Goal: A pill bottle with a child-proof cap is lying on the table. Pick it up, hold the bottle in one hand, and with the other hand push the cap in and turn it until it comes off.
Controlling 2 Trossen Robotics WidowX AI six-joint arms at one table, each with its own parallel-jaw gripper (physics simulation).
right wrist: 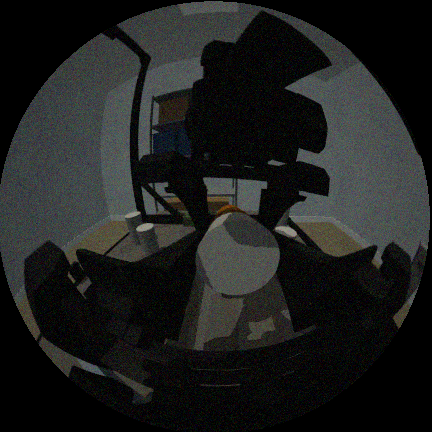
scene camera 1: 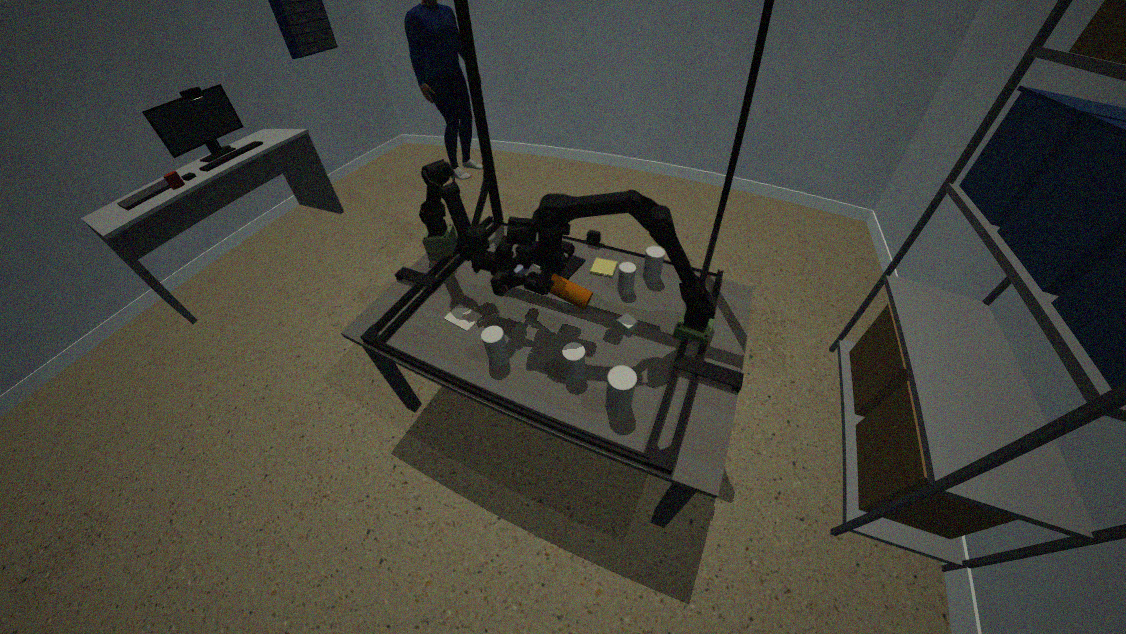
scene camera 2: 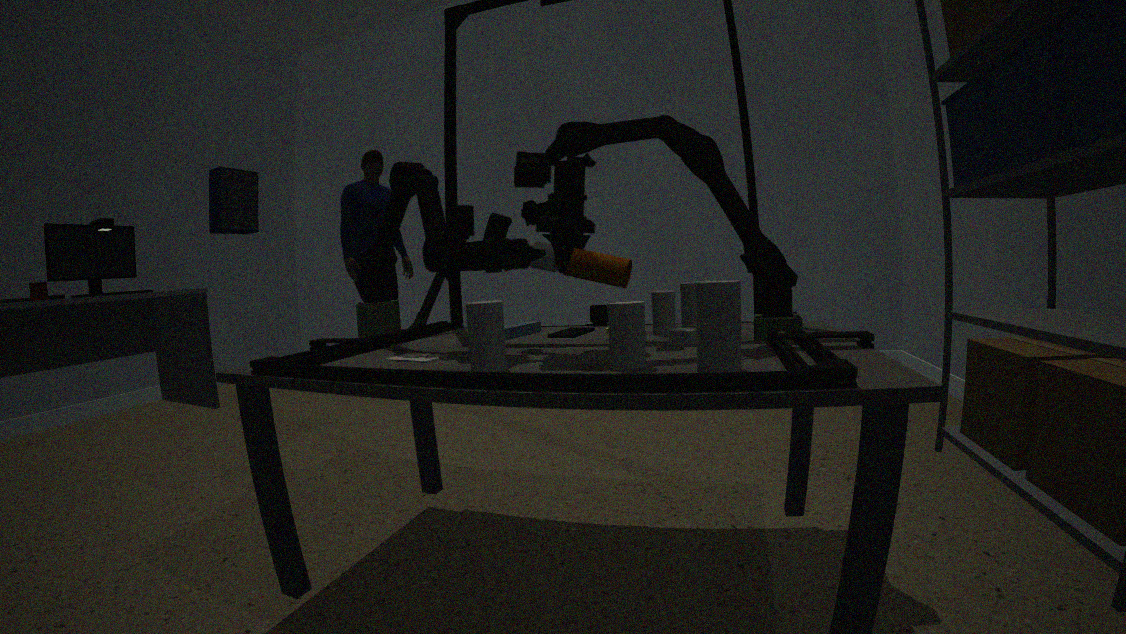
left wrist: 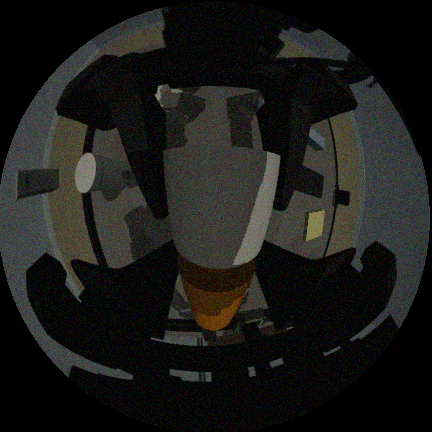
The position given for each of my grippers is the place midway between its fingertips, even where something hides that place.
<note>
I see my left gripper [scene camera 2: 566,271], my right gripper [scene camera 2: 549,252] and an orange pill bottle [scene camera 1: 562,288].
My left gripper shows as well in the right wrist view [right wrist: 231,250], in scene camera 1 [scene camera 1: 550,287] and in the left wrist view [left wrist: 214,240]. My right gripper also shows in the right wrist view [right wrist: 234,235], in scene camera 1 [scene camera 1: 539,274] and in the left wrist view [left wrist: 222,212].
</note>
